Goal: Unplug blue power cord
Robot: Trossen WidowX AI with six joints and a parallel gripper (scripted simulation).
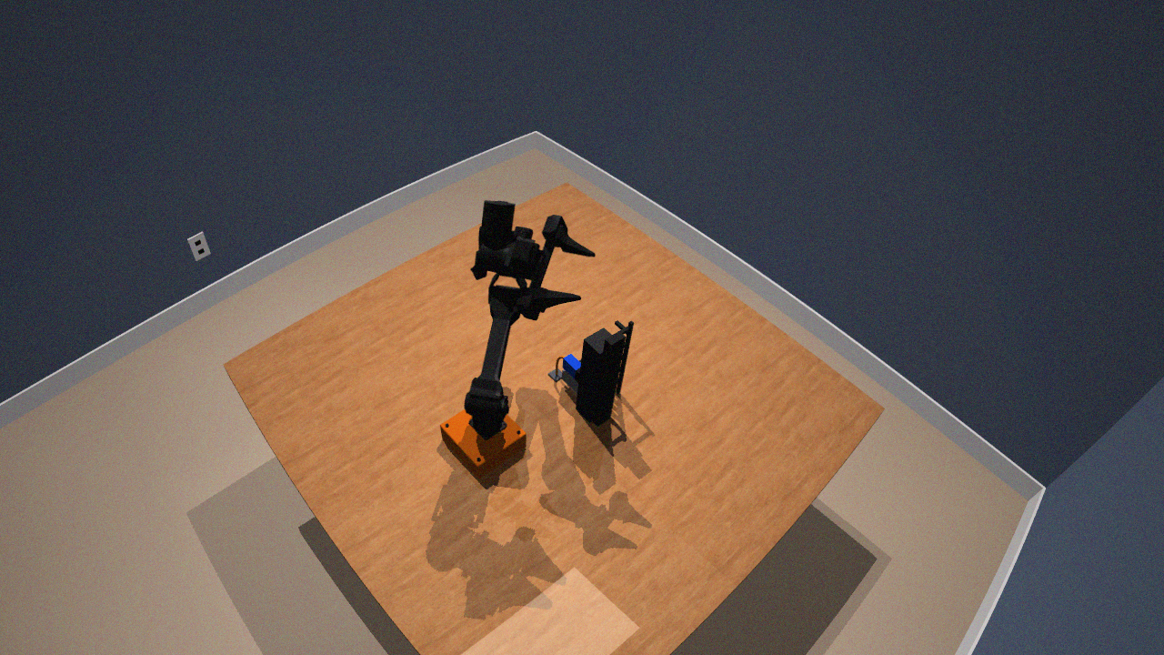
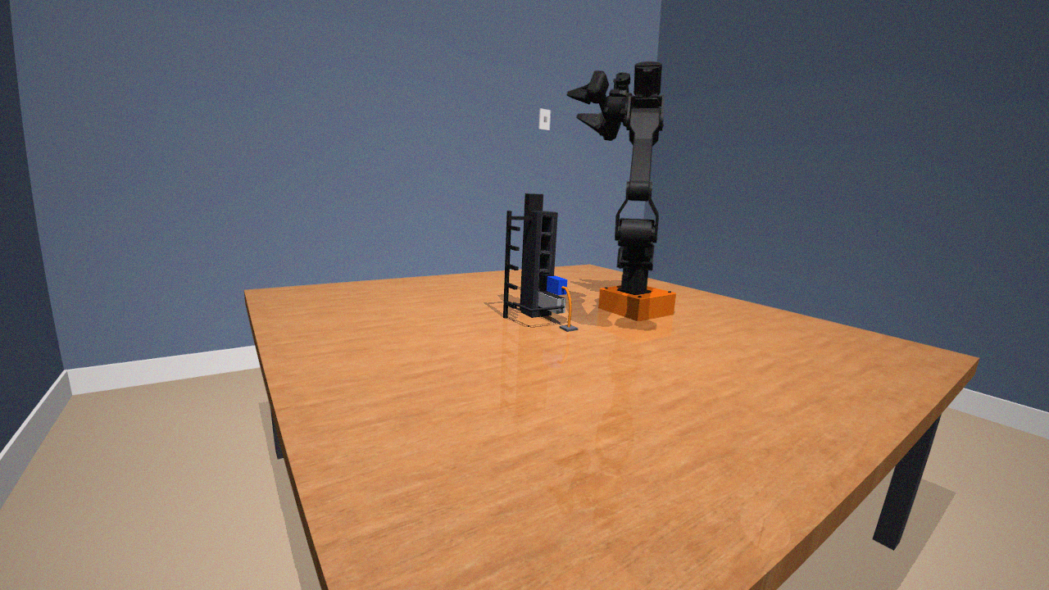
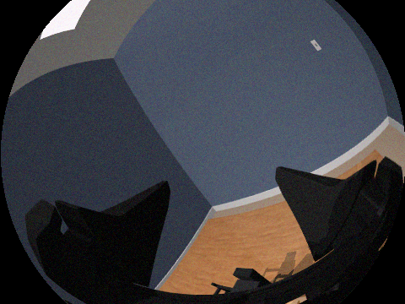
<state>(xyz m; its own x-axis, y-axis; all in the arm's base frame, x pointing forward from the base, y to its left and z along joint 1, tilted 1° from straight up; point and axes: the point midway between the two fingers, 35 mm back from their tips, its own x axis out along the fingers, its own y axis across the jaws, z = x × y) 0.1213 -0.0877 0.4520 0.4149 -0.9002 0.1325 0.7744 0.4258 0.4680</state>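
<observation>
Now: gripper tip 41 cm above the blue plug, 11 cm short of it and 9 cm to the right of it. The rest, counted from my gripper tip: grey pad: 51 cm below, 16 cm to the left, 11 cm ahead.
</observation>
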